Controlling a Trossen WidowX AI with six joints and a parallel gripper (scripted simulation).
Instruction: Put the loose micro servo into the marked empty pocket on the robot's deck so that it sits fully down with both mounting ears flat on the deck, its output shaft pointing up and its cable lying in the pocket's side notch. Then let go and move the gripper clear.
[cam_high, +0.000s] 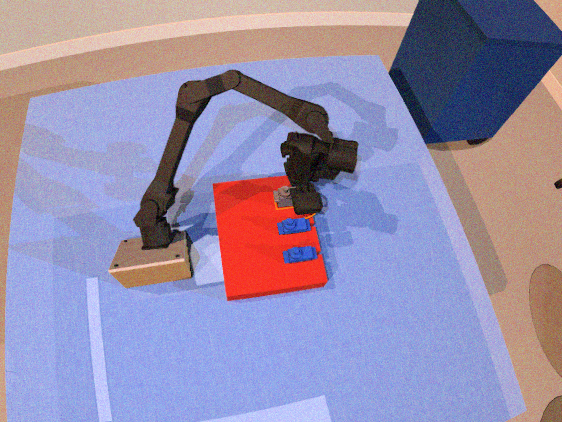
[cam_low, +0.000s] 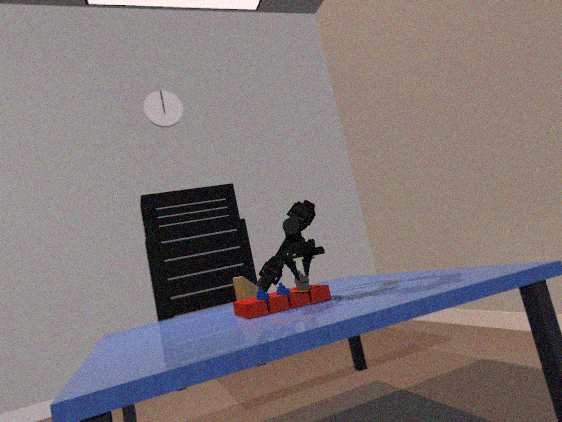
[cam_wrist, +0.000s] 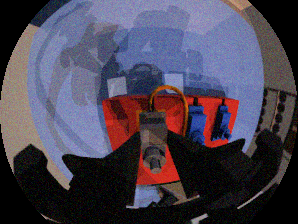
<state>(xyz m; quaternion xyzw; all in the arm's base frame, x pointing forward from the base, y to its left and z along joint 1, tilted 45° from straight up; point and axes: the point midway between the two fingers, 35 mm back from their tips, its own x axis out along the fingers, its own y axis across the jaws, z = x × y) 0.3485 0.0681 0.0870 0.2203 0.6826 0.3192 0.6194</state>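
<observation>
Now: gripper tip 120 mm past the red deck, 90 mm to the left of it and 60 mm above it.
</observation>
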